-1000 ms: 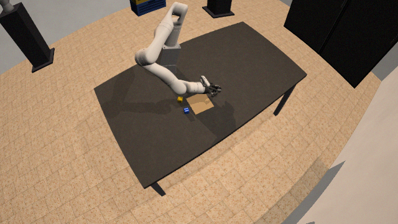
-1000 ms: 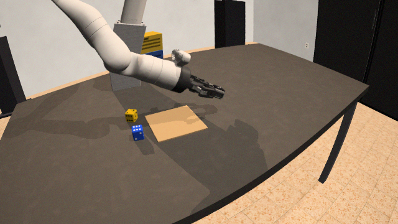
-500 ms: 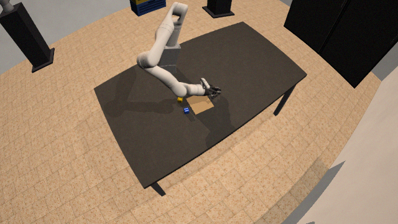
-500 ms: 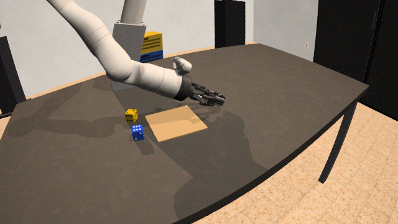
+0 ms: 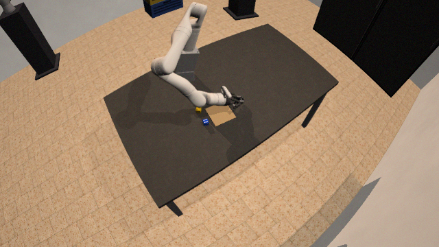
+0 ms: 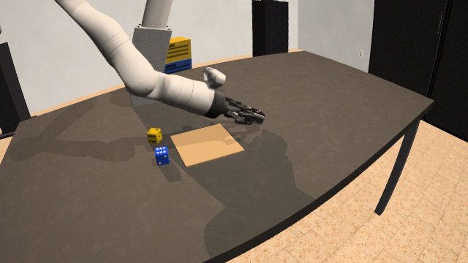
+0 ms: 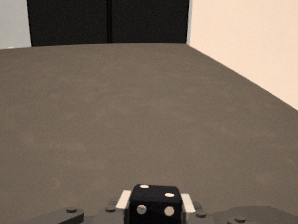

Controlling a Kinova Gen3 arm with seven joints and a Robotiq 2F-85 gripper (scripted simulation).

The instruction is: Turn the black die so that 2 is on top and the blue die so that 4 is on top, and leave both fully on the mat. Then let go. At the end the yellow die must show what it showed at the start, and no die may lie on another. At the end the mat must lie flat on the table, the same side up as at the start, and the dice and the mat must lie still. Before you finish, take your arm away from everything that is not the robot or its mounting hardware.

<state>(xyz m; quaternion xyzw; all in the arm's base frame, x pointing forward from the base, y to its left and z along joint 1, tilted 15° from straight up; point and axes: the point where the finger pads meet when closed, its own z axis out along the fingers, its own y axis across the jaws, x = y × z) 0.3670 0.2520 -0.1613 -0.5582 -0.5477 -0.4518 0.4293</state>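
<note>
The tan mat is 2 cm ahead of my hand, 14 cm to the right of it and 3 cm below it. The rest, counted from my hand: blue die: 5 cm ahead, 25 cm to the right, 2 cm below; then yellow die: 5 cm behind, 26 cm to the right, 2 cm below; then black die: right at my hand.
</note>
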